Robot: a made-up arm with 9 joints. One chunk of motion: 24 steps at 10 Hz.
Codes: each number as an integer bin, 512 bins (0 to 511) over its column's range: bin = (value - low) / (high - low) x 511, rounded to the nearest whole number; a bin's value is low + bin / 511 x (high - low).
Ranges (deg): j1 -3..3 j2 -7.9..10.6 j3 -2.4..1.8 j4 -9.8..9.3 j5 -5.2..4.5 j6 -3.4..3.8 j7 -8.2..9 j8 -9.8..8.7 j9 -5..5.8
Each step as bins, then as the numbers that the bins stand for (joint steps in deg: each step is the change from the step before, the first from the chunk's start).
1 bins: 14 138 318 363 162 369 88 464 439
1 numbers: -2.836 -2.904 0.214 3.768 -2.125 1.799 -5.238 6.998 4.278
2 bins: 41 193 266 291 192 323 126 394 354
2 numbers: -2.519 -0.913 -0.214 1.077 -1.555 1.151 -3.959 4.464 2.482
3 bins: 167 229 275 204 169 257 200 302 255
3 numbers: -1.039 0.391 -0.140 -2.175 -1.992 0.221 -1.468 1.133 0.389
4 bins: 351 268 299 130 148 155 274 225 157
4 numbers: 1.121 1.803 0.058 -4.941 -2.391 -1.216 1.023 -1.654 -1.682
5 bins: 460 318 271 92 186 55 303 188 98
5 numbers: 2.401 3.613 -0.173 -6.361 -1.669 -2.625 1.999 -2.994 -2.929
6 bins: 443 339 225 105 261 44 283 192 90
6 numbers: 2.202 4.373 -0.551 -5.875 -0.246 -2.780 1.326 -2.849 -3.098
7 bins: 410 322 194 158 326 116 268 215 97
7 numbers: 1.814 3.758 -0.805 -3.894 0.988 -1.766 0.821 -2.016 -2.950
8 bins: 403 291 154 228 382 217 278 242 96
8 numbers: 1.732 2.635 -1.134 -1.278 2.051 -0.342 1.157 -1.039 -2.971
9 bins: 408 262 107 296 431 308 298 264 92
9 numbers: 1.791 1.585 -1.521 1.264 2.981 0.940 1.831 -0.242 -3.056
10 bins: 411 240 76 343 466 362 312 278 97
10 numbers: 1.826 0.789 -1.775 3.021 3.646 1.701 2.302 0.265 -2.950
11 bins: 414 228 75 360 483 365 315 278 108
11 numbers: 1.861 0.354 -1.784 3.656 3.968 1.743 2.403 0.265 -2.717
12 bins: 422 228 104 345 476 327 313 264 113
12 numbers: 1.955 0.354 -1.545 3.095 3.836 1.207 2.335 -0.242 -2.612
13 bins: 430 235 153 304 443 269 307 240 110
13 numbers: 2.049 0.608 -1.142 1.563 3.209 0.390 2.133 -1.111 -2.675
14 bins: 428 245 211 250 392 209 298 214 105
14 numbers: 2.025 0.970 -0.666 -0.456 2.241 -0.455 1.831 -2.052 -2.781
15 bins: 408 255 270 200 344 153 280 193 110
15 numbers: 1.791 1.332 -0.181 -2.324 1.330 -1.244 1.225 -2.813 -2.675
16 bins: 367 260 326 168 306 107 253 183 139
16 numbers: 1.309 1.513 0.279 -3.521 0.609 -1.892 0.316 -3.175 -2.062
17 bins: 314 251 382 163 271 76 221 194 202
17 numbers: 0.687 1.187 0.740 -3.707 -0.056 -2.329 -0.761 -2.777 -0.731
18 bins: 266 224 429 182 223 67 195 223 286
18 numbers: 0.123 0.210 1.126 -2.997 -0.967 -2.456 -1.636 -1.727 1.045
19 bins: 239 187 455 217 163 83 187 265 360
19 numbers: -0.194 -1.130 1.340 -1.689 -2.106 -2.231 -1.906 -0.206 2.609
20 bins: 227 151 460 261 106 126 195 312 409
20 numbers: -0.335 -2.433 1.381 -0.044 -3.188 -1.625 -1.636 1.495 3.644
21 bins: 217 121 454 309 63 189 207 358 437
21 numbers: -0.452 -3.519 1.332 1.750 -4.004 -0.737 -1.232 3.161 4.236
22 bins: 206 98 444 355 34 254 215 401 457
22 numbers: -0.581 -4.352 1.249 3.469 -4.555 0.179 -0.963 4.718 4.659
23 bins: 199 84 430 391 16 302 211 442 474
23 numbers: -0.663 -4.859 1.134 4.815 -4.896 0.855 -1.098 6.202 5.018
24 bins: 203 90 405 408 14 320 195 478 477
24 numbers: -0.616 -4.642 0.929 5.450 -4.934 1.109 -1.636 7.505 5.081
